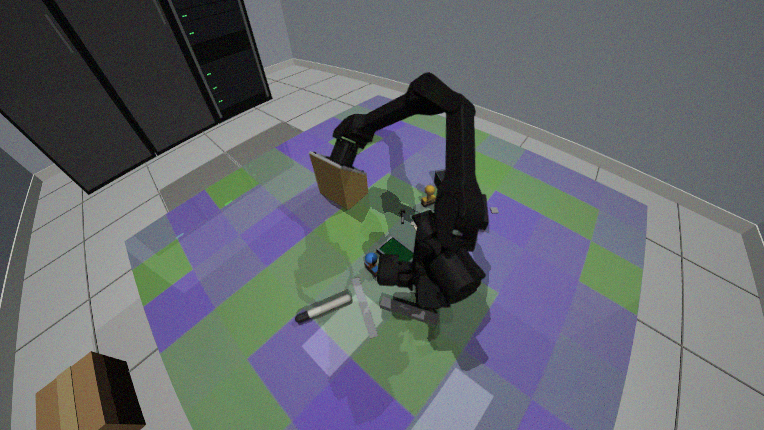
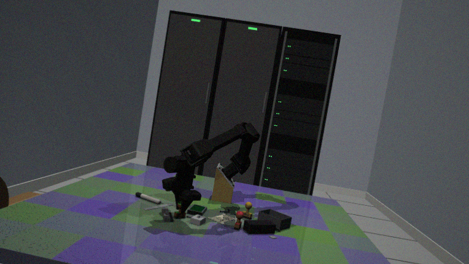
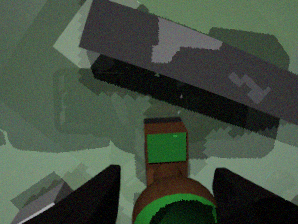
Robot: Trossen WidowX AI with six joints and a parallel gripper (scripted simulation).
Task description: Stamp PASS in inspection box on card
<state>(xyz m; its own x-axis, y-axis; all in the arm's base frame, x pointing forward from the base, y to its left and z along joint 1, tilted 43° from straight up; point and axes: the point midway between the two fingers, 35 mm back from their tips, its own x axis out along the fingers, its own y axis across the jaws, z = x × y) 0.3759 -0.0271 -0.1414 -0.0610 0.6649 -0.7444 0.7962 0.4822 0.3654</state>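
My gripper tip is now right at the green-knobbed stamp. The rest, counted from my gripper tip: green ink pad 110 mm behind, 50 mm to the left, 20 mm below; then grey bar 10 mm ahead, 50 mm to the right, 20 mm below; then small white block 10 mm ahead, 70 mm to the left, 10 mm below.
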